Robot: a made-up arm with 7 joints.
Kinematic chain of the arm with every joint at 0, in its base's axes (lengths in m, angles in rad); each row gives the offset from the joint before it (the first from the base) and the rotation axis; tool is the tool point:
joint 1: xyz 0 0.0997 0 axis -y
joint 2: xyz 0 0.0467 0 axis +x
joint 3: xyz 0 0 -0.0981 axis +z
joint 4: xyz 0 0 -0.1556 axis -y
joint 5: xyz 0 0 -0.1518 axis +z
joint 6: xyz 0 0 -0.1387 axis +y
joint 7: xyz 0 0 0 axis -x
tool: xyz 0 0 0
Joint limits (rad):
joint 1: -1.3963..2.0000
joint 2: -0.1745..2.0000
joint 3: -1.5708..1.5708
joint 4: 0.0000..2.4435
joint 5: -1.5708..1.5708
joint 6: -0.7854..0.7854
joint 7: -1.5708..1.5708
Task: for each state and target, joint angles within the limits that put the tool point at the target. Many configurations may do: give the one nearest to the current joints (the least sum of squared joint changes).
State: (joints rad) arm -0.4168 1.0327 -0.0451 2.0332 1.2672 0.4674 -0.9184
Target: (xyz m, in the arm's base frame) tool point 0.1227 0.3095 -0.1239
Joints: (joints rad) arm -0.8606 0.5369 0.6997 2.2426 1.2672 0.4674 -0.9184
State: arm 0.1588 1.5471 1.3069 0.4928 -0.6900 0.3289 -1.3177
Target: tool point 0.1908 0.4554 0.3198
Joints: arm -0.2514 1.9627 1.1101 0.9528 -0.6900 0.3289 -1.3177
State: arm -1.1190 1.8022 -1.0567 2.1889 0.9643 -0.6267 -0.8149
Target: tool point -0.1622 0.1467 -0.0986
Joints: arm -1.3177 1.3980 -1.2734 2.4414 0.9643 -0.6267 -0.8149
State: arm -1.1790 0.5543 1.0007 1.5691 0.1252 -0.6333 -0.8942
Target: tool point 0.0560 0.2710 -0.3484
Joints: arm -0.7364 0.1486 0.3177 1.6299 0.1252 -0.6333 -0.8942
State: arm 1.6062 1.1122 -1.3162 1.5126 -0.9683 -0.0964 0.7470
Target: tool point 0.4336 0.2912 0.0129
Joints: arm 1.4938 0.9347 -1.3955 1.1487 -0.9683 -0.0964 0.7470
